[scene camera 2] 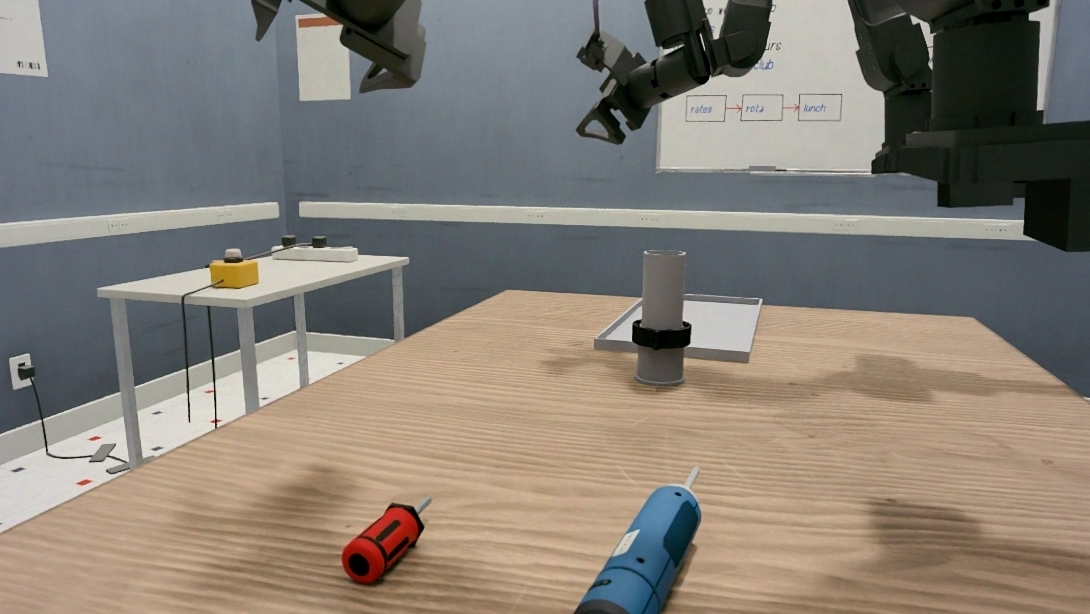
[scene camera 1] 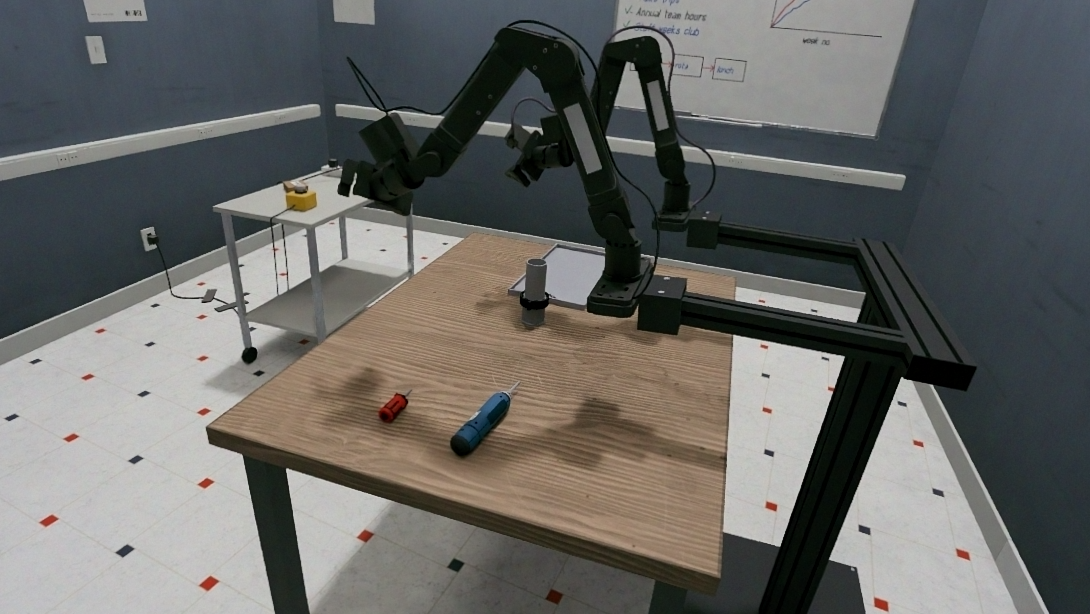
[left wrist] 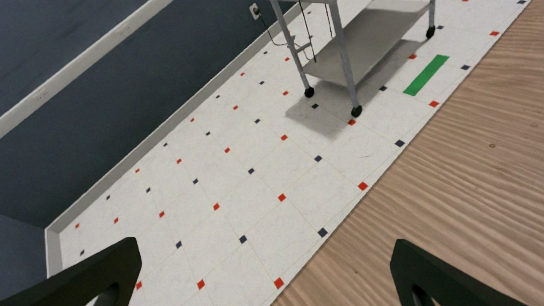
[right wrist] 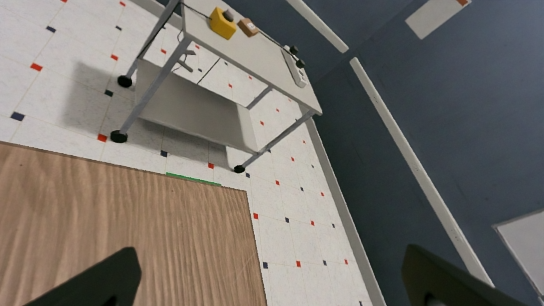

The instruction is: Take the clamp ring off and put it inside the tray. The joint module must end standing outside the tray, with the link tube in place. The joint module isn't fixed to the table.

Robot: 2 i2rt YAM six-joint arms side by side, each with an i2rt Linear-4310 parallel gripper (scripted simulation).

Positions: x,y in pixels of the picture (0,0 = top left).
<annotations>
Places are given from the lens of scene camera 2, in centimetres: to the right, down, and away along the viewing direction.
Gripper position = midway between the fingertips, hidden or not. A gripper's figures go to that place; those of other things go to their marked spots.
my left gripper (scene camera 2: pixel 312 62): -21, -22, 63
my right gripper (scene camera 2: pixel 590 111): 7, -30, 108
grey link tube (scene camera 2: pixel 663 271): 14, -4, 84
</annotations>
